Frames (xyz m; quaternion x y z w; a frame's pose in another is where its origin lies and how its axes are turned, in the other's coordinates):
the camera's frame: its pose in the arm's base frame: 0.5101 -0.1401 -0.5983 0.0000 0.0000 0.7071 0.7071
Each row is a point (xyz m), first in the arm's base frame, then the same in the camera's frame.
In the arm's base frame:
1: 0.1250 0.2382 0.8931
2: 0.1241 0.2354 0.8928
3: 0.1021 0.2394 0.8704
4: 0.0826 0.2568 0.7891
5: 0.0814 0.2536 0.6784
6: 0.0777 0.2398 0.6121
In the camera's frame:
1: 0.3783 0.3851 1.4914
2: 0.3755 0.3860 1.4911
3: 0.3795 0.4080 1.4687
4: 0.3969 0.4275 1.3874
5: 0.3937 0.4287 1.2767
6: 0.3799 0.4324 1.2104

